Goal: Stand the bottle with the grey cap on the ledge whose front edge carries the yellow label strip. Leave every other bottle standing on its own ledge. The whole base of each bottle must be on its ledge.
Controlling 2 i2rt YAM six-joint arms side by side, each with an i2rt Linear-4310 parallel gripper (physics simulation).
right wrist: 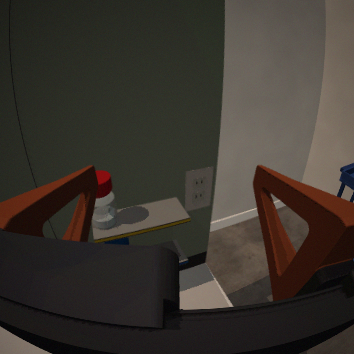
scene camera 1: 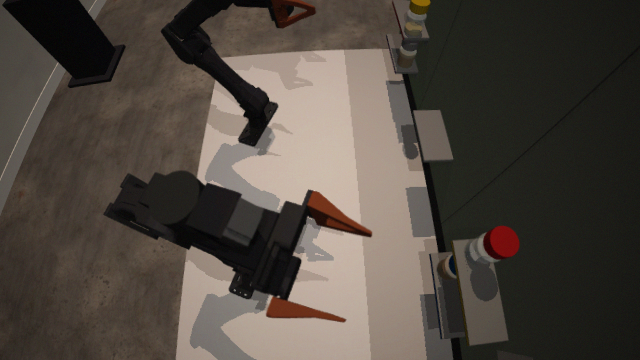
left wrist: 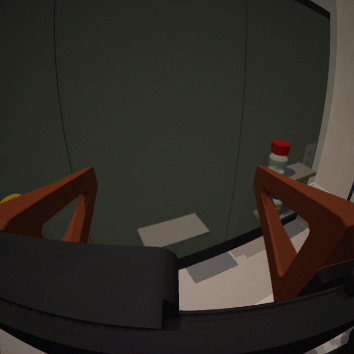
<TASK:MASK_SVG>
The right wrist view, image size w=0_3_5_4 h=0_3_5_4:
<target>my right gripper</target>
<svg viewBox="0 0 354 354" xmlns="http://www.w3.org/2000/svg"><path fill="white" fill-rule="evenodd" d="M0 202L0 326L52 354L298 354L354 324L354 203L296 181L263 165L256 166L252 185L265 247L273 301L248 305L179 309L179 258L173 250L157 245L87 242L98 187L93 165L88 165L60 179ZM270 193L302 217L308 224L308 234L297 252L295 252L280 222ZM80 193L71 221L62 239L44 237L42 233L43 223Z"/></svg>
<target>red-capped bottle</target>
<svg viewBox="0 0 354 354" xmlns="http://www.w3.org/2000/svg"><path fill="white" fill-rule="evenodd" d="M95 170L98 187L91 221L94 228L109 230L118 223L114 194L111 191L111 178L109 172Z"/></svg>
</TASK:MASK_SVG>
